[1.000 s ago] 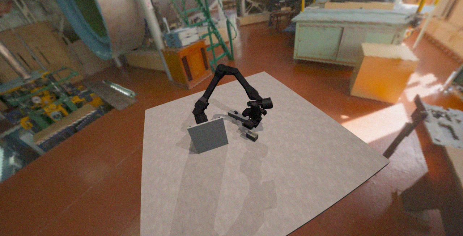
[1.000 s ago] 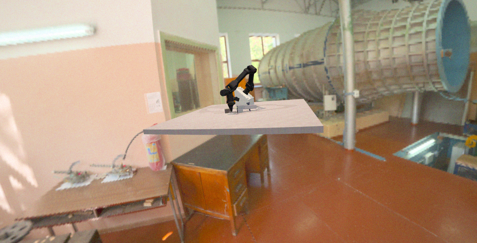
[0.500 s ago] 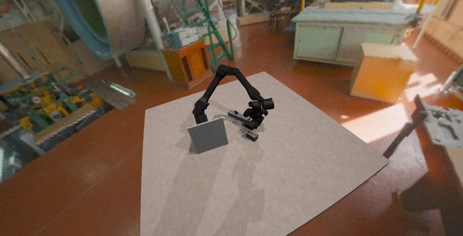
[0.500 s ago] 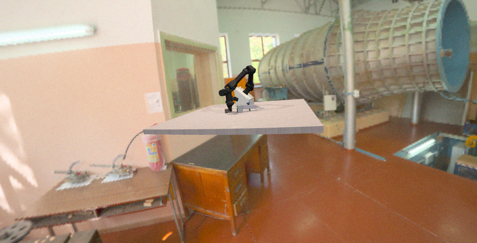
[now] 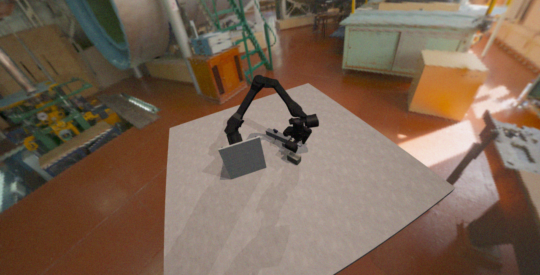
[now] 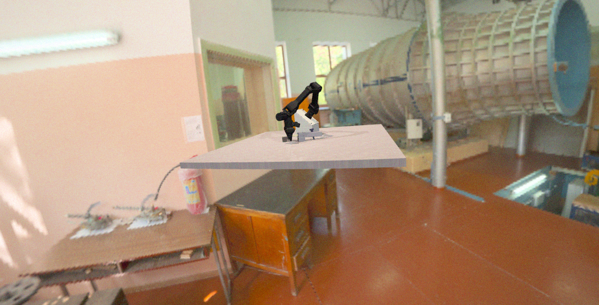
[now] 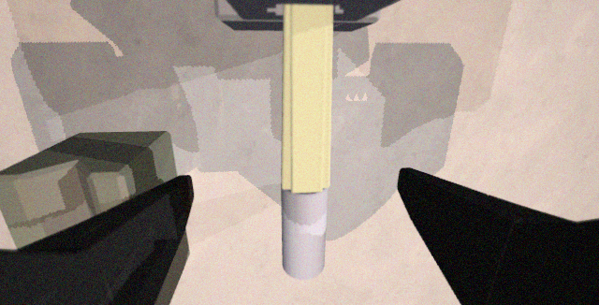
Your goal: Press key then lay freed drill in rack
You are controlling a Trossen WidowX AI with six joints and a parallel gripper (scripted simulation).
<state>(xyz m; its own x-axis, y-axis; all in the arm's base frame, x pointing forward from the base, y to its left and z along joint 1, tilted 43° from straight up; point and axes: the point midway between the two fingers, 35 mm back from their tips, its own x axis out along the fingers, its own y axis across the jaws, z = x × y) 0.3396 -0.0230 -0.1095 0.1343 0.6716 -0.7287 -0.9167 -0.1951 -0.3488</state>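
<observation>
My gripper tip is now 2 cm past the drill, 5 cm to the right of it and 3 cm below it. Round my gripper tip: rack 6 cm behind, 5 cm to the right; then dark key 7 cm behind, 16 cm to the left, 3 cm above; then grey housing 6 cm behind, 14 cm to the left, 2 cm above.
</observation>
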